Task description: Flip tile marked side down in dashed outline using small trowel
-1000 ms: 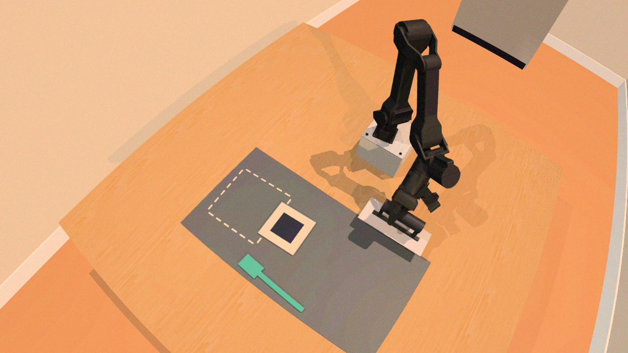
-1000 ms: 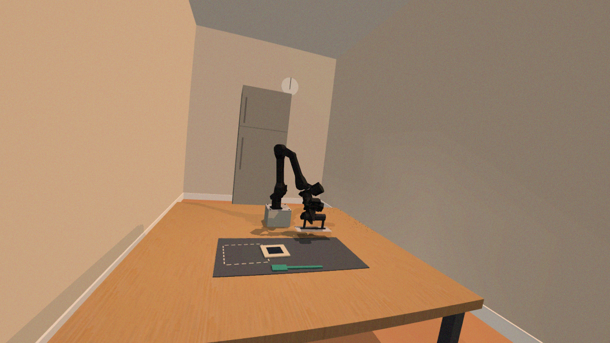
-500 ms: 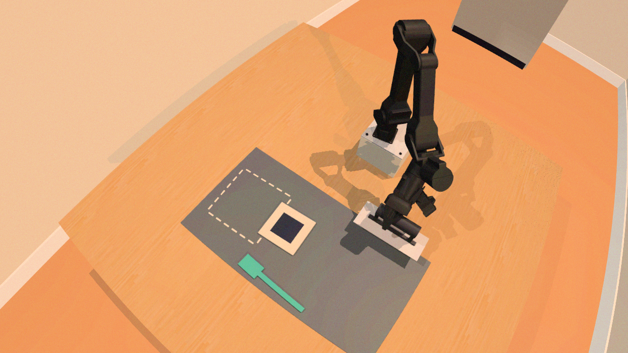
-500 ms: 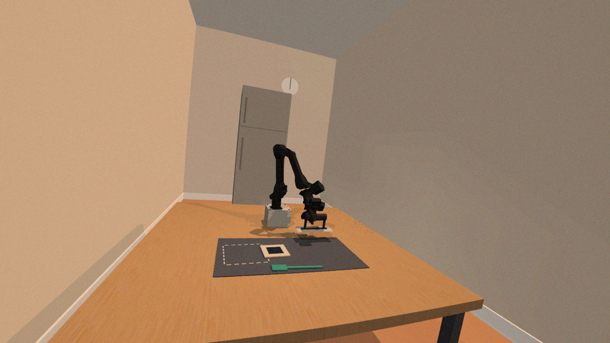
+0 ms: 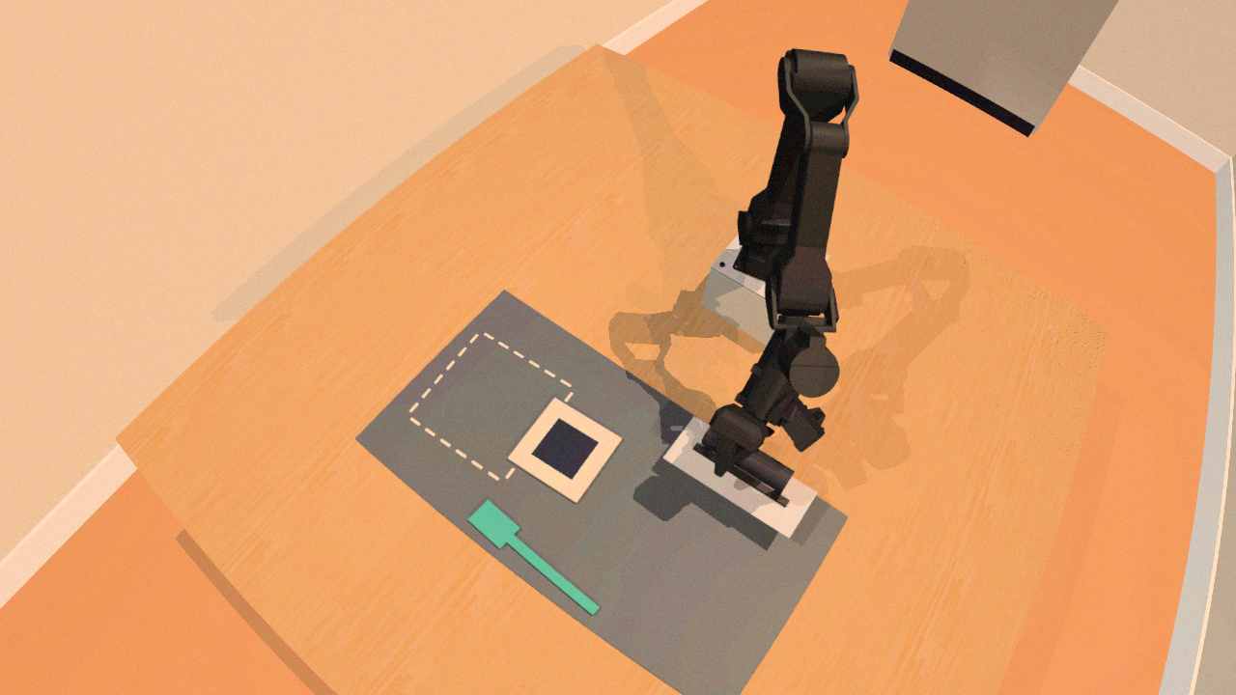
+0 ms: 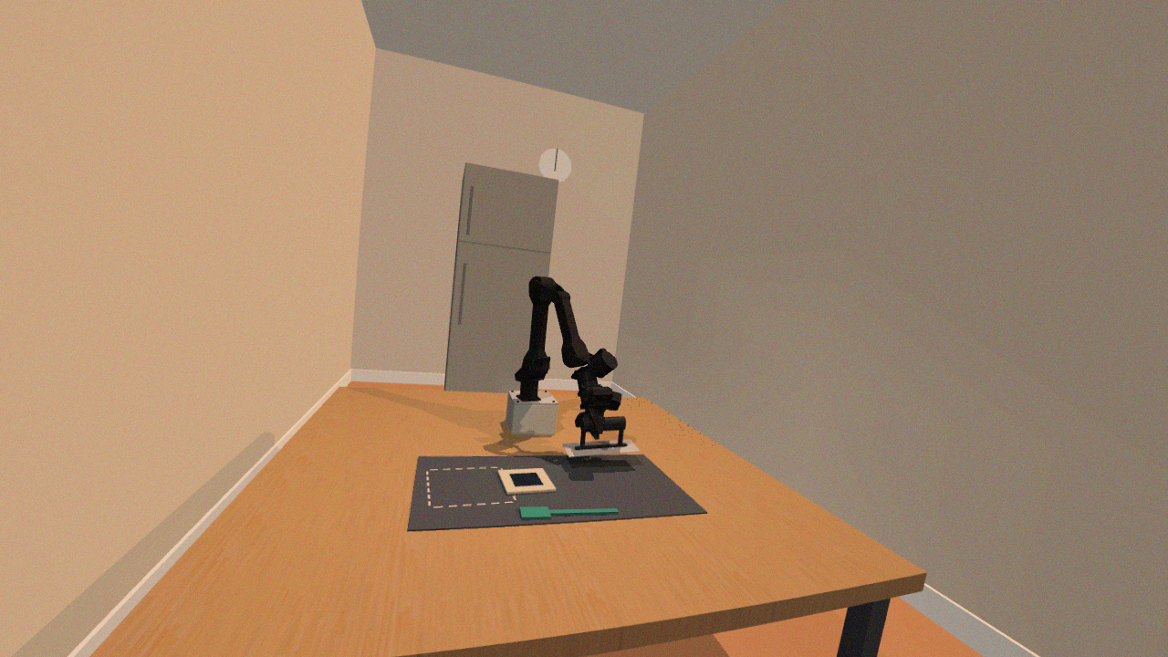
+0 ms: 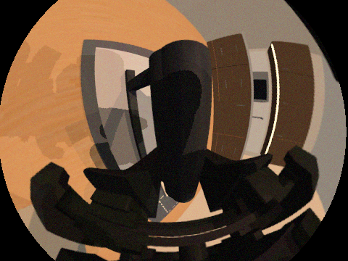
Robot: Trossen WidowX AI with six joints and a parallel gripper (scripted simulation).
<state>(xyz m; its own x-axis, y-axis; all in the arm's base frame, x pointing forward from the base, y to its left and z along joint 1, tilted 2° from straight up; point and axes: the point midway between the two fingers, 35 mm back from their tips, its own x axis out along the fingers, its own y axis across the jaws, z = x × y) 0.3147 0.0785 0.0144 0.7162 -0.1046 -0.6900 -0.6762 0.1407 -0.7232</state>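
My gripper tip is 14 cm to the left of the grey mat, 11 cm above it and 5 cm short of it. Also, from my gripper tip: trowel (3 cm behind, 1 cm below); then green flat tool (19 cm to the right, 19 cm ahead, 9 cm below); then square tile (21 cm to the right, 9 cm below, 3 cm ahead).
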